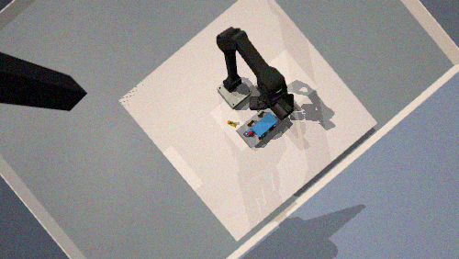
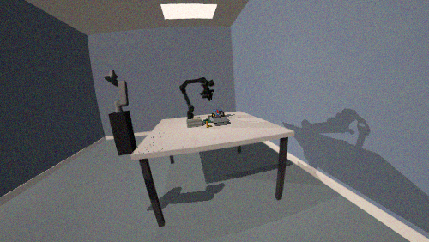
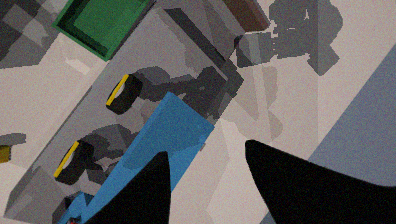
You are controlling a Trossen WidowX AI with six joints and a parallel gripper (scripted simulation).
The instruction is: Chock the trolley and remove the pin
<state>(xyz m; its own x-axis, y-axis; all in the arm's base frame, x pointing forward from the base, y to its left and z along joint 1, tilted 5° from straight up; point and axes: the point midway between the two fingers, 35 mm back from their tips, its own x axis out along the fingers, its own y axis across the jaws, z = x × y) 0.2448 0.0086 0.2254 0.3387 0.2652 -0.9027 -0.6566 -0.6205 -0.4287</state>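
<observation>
The yellow chock lies 250 mm below my gripper tip, 190 mm to the right of it and 90 mm behind it. The rest, counted from my gripper tip: grey ramp (220 mm below, 60 mm to the right, 60 mm ahead); red-headed stop pin (170 mm to the right, 140 mm below, 30 mm ahead); blue trolley (160 mm below, 70 mm to the right, 50 mm ahead).
</observation>
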